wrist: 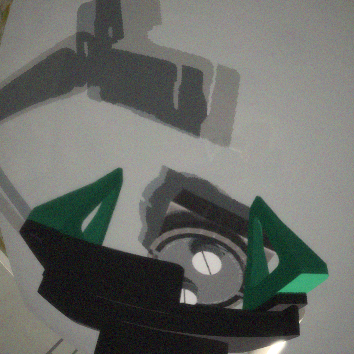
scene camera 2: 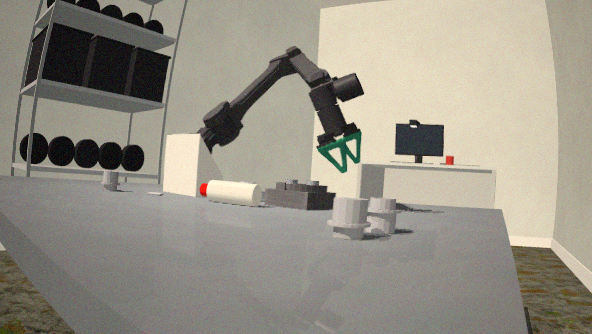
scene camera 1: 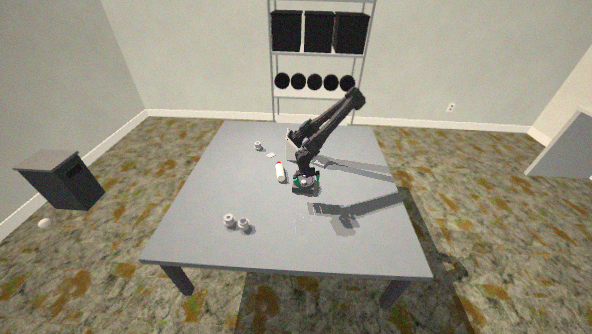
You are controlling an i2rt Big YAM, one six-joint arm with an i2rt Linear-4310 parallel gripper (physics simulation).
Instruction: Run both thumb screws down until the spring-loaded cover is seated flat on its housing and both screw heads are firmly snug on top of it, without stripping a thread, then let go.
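Places are measured from the arm's base along level axes (x down, y left, z ahead), in metres.
Pixels of known places: gripper, between the fingertips: (wrist: 188, 188) (scene camera 2: 351, 167) (scene camera 1: 309, 187); arm's base, origin of its link: (scene camera 2: 192, 154) (scene camera 1: 294, 139).
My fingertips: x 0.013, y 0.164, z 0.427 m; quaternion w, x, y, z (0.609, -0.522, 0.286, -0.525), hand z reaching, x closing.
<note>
Ahead of a thing's pixels: the offset from my fingertips to its top centre. "spot": to the spot under its first point.
My gripper (scene camera 1: 307, 181) (scene camera 2: 350, 167) (wrist: 188, 188) is open and empty, its green fingers spread wide above the dark housing @(dz -0.112, dx +0.047, dy -0.046 m) (scene camera 1: 298, 190) (scene camera 2: 286, 199). In the wrist view, a round grey cover @(spot: dz -0.112, dx +0.050, dy -0.013 m) (wrist: 172, 260) lies low between and below the fingers. One pale slotted screw head @(spot: dz -0.079, dx +0.037, dy -0.044 m) (wrist: 206, 262) shows on it. The second screw head @(spot: dz -0.140, dx +0.038, dy -0.052 m) (wrist: 188, 297) is partly hidden by the gripper body. In scene camera 2, the two screw heads show as small grey knobs, one @(dz -0.144, dx +0.038, dy -0.048 m) (scene camera 2: 292, 182) left of the other @(dz -0.080, dx +0.037, dy -0.044 m) (scene camera 2: 312, 184), on top of the housing. Whether the cover is fully flat is too small to tell.
A white bottle @(dz -0.192, dx +0.053, dy -0.212 m) (scene camera 1: 280, 172) (scene camera 2: 234, 192) with a red cap lies beside the housing. Two pale flanged knobs, one @(dz +0.232, dx +0.054, dy -0.373 m) (scene camera 1: 228, 220) (scene camera 2: 350, 217) beside the other @(dz +0.238, dx +0.054, dy -0.293 m) (scene camera 1: 243, 224) (scene camera 2: 383, 215), stand nearer the table's front. Another knob @(dz -0.434, dx +0.054, dy -0.435 m) (scene camera 1: 258, 145) (scene camera 2: 110, 180) stands farther back, near a small white card @(dz -0.370, dx +0.100, dy -0.322 m) (scene camera 1: 270, 155).
</note>
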